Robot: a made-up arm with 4 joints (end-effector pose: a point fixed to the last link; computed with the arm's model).
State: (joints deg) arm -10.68 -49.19 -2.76 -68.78
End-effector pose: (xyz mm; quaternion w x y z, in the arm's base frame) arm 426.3 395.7 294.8 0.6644 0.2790 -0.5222 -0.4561
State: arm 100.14 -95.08 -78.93 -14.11
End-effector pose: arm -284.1 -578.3 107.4 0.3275 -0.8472 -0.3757 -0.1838
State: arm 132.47 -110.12 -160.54 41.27
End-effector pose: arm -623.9 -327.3 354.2 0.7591 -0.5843 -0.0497 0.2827
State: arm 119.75 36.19 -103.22 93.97
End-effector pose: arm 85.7 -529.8 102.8 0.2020 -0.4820 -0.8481 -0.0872
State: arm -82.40 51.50 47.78 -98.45
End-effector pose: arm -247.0 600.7 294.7 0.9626 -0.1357 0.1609 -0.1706
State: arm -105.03 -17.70 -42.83 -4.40
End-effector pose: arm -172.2 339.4 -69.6 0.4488 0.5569 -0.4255 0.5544
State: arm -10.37 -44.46 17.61 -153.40
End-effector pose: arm 251.0 78.4 729.5 0.5044 0.7314 0.0597 -0.4550
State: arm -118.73 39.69 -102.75 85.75
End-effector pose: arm -437.1 151.5 62.8 0.0056 0.9566 0.0447 0.2880
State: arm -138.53 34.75 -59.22 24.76
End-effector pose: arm -162.9 33.6 -75.1 0.0948 0.6147 0.0598 0.7807
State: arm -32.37 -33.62 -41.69 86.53
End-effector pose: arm 764.3 195.4 376.5 0.0868 0.1006 0.9727 -0.1902
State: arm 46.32 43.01 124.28 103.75
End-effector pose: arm -108.2 -182.5 426.8 0.4009 -0.8081 0.3830 0.1988
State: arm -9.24 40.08 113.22 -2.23
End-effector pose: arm 320.2 -22.8 -160.0 0.4211 -0.7238 -0.2184 -0.5012
